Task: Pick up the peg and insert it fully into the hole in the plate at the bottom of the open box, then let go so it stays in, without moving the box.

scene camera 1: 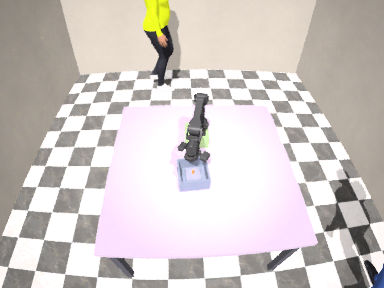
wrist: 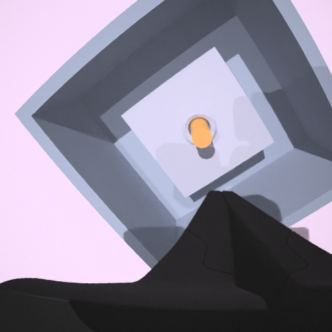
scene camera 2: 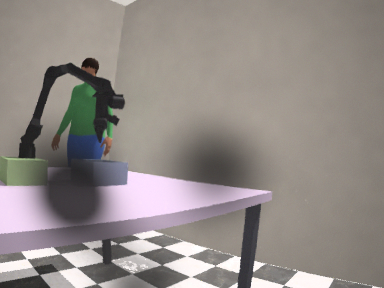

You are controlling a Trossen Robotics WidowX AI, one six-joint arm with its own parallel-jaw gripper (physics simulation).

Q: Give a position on a blue-grey box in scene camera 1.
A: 204,183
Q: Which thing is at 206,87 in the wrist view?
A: A pale plate.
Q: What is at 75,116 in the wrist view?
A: A blue-grey box.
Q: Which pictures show the blue-grey box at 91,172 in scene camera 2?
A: Scene camera 1, the wrist view and scene camera 2: all of them.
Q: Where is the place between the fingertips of my gripper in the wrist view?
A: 218,201
